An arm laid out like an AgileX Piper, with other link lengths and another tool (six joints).
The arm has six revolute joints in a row. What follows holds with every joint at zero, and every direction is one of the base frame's.
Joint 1 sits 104.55 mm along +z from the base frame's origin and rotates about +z.
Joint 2 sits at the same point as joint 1 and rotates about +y.
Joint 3 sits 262.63 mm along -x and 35.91 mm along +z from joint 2 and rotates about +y.
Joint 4 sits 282.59 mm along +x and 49.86 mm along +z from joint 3 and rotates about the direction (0.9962, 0, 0.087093).
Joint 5 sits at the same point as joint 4 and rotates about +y.
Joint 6 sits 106.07 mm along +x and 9.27 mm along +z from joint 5 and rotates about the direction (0.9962, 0, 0.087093).
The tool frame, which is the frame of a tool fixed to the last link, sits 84.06 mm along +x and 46 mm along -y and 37.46 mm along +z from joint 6; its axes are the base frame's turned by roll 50.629, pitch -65.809 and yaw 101.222 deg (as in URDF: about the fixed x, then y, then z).
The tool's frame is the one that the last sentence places.
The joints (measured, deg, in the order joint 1, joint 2, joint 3, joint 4, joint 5, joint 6), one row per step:
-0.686 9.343 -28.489 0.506 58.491 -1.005
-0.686 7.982 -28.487 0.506 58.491 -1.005
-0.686 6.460 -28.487 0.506 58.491 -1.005
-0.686 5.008 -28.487 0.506 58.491 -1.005
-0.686 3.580 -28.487 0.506 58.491 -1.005
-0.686 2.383 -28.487 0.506 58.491 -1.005
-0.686 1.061 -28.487 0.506 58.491 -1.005
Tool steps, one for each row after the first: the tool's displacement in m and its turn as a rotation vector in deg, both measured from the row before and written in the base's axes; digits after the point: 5 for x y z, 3 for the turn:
-0.00322 0.00004 0.00409 -0.016 -1.359 0.000
-0.00372 0.00004 0.00450 -0.018 -1.522 0.000
-0.00366 0.00004 0.00420 -0.017 -1.452 0.000
-0.00370 0.00004 0.00404 -0.017 -1.428 0.000
-0.00318 0.00004 0.00331 -0.014 -1.197 0.000
-0.00359 0.00004 0.00358 -0.016 -1.322 0.000

